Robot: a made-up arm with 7 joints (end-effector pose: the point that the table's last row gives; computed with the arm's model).
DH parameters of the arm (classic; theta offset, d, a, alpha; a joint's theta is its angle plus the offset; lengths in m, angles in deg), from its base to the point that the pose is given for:
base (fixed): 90 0.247 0.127 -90
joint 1: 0 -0.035 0.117 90
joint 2: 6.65 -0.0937 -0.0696 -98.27
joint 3: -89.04 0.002 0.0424 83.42
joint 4: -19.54 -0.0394 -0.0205 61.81
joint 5: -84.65 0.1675 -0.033 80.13
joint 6: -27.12 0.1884 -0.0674 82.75
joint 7: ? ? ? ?
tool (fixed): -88.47 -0.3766 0 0
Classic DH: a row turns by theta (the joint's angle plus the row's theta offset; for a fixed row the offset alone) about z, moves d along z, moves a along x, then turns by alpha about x.
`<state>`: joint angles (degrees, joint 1 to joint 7).
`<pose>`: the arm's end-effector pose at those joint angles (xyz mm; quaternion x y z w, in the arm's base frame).
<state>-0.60 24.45 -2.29 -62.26 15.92 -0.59 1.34</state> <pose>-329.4 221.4 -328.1 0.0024 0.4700 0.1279 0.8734</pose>
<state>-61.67 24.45 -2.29 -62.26 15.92 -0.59 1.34</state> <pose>-329.4 676.0 51.4 0.4458 0.3398 0.3490 0.7510</pose>
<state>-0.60 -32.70 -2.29 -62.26 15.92 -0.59 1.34</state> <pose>-186.8 540.6 -324.8 0.2275 0.4160 -0.3054 0.8258</pose>
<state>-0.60 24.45 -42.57 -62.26 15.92 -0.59 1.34</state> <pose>-475.7 390.8 -76.1 0.2553 0.5573 0.3017 0.7302</pose>
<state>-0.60 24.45 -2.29 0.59 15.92 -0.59 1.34</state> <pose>268.8 498.3 -341.2 0.1442 -0.0399 0.1907 0.9702</pose>
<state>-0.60 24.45 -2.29 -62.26 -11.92 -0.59 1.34</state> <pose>-348.5 -34.8 -252.7 -0.1727 0.5293 0.2600 0.7889</pose>
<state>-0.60 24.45 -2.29 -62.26 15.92 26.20 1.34</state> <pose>-293.5 169.4 -372.7 -0.1071 0.4624 -0.0779 0.8767</pose>
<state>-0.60 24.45 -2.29 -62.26 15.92 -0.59 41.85</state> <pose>-300.5 -65.7 -385.5 -0.3193 0.4051 0.2432 0.8214</pose>
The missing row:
joint 7: 0 -0.1093 0.2024 97.25
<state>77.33 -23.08 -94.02 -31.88 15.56 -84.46 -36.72</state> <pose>-289.2 254.6 -58.6 0.4875 0.1388 0.6489 0.5674</pose>
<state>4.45 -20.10 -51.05 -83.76 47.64 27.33 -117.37</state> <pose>187.2 143.0 27.8 -0.7832 -0.0092 0.6215 0.0129</pose>
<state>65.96 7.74 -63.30 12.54 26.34 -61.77 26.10</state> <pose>339.0 294.2 -388.7 -0.0646 -0.2413 0.4512 0.8568</pose>
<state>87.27 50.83 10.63 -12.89 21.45 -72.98 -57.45</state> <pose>-156.8 -174.5 200.1 -0.0293 0.8178 0.2961 0.4927</pose>
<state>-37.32 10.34 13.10 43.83 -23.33 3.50 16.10</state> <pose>615.9 170.4 -118.1 -0.0677 -0.2975 -0.1289 0.9436</pose>
